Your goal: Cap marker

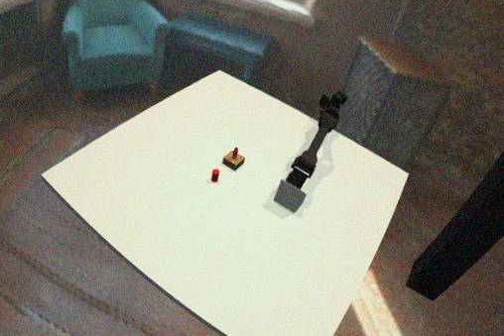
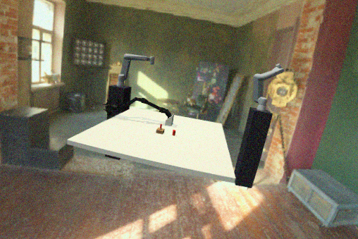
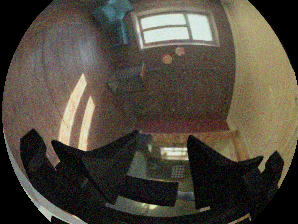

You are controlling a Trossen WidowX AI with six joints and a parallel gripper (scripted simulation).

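Now: the red cap 91 cm to the left of my gripper tip, 19 cm ahead of it and 6 cm below it. Also, from my gripper tip: red marker 77 cm to the left, 19 cm ahead, 2 cm below.
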